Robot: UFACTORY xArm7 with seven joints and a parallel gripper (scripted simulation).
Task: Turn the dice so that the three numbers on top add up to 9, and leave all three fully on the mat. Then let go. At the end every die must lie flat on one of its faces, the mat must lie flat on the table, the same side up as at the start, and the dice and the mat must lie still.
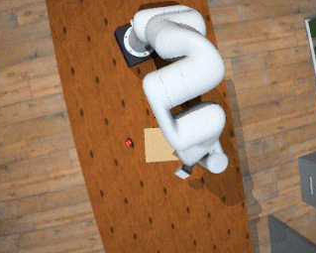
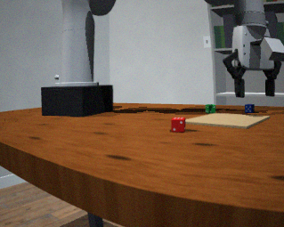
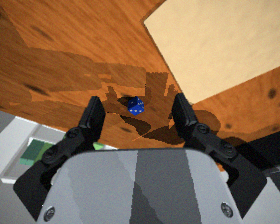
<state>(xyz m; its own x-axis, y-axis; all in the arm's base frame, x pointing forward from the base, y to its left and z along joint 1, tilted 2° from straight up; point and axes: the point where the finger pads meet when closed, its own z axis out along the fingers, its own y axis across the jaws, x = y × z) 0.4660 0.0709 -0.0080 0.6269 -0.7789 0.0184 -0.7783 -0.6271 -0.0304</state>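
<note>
The blue die is 2 cm behind my hand, 3 cm to the left of it and 4 cm below it. The rest, counted from my hand: red die 10 cm behind, 23 cm to the right, 4 cm below; then tan mat 5 cm behind, 11 cm to the right, 5 cm below; then green die 12 cm behind, 1 cm to the left, 4 cm below.
</note>
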